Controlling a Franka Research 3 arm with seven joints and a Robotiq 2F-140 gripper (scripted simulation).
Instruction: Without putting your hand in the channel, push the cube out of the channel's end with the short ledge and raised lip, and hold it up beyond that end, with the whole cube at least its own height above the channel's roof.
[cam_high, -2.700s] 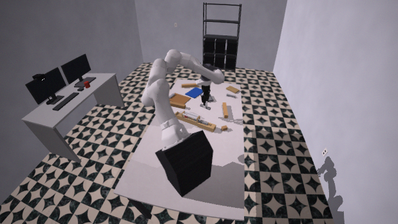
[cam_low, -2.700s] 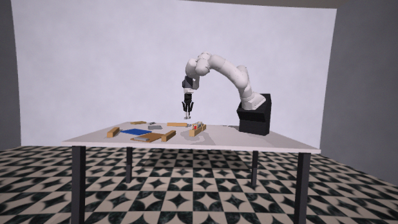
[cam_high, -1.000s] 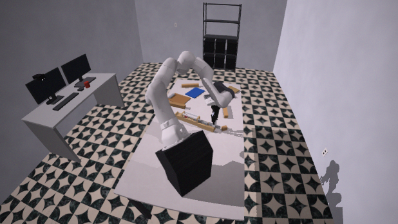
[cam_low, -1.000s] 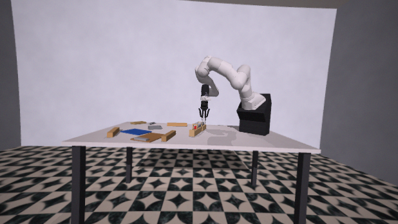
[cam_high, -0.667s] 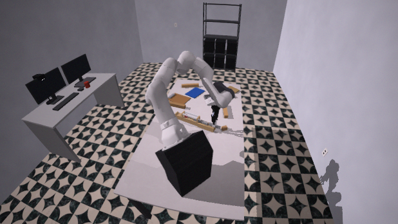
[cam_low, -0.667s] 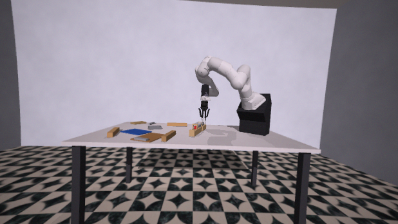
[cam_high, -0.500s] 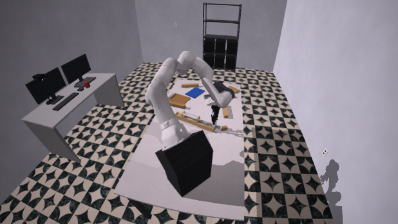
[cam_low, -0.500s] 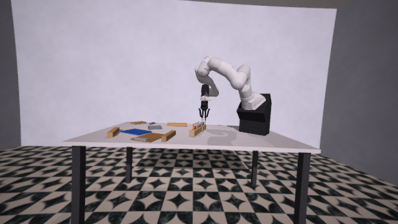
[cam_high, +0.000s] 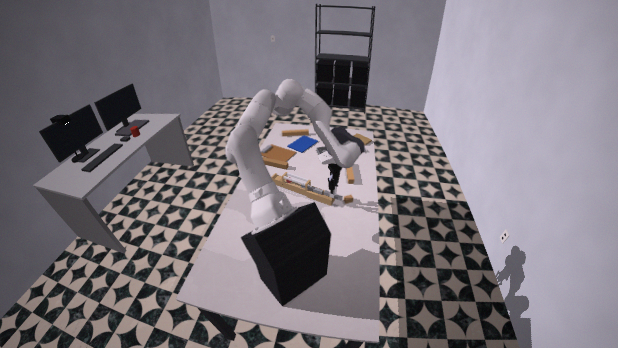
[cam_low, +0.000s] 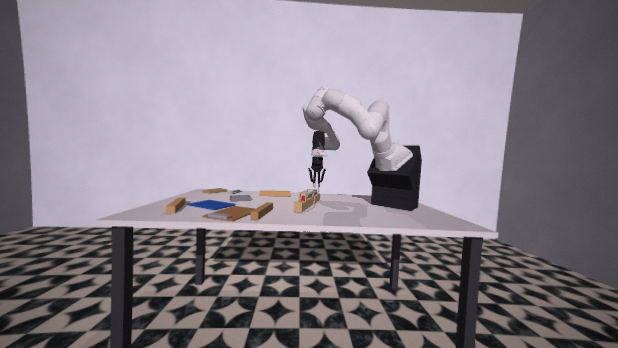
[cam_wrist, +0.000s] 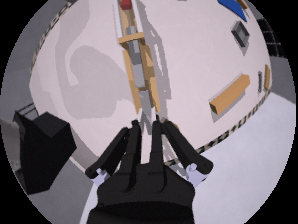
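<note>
My gripper is now 8 cm short of the wooden channel, 23 cm to the right of it and 3 cm above it. From my hand the other things lie so: grey rod 3 cm below; then small wooden block 2 cm ahead, 9 cm to the right, 7 cm below; then red cube 9 cm ahead, 28 cm to the left, 3 cm below.
</note>
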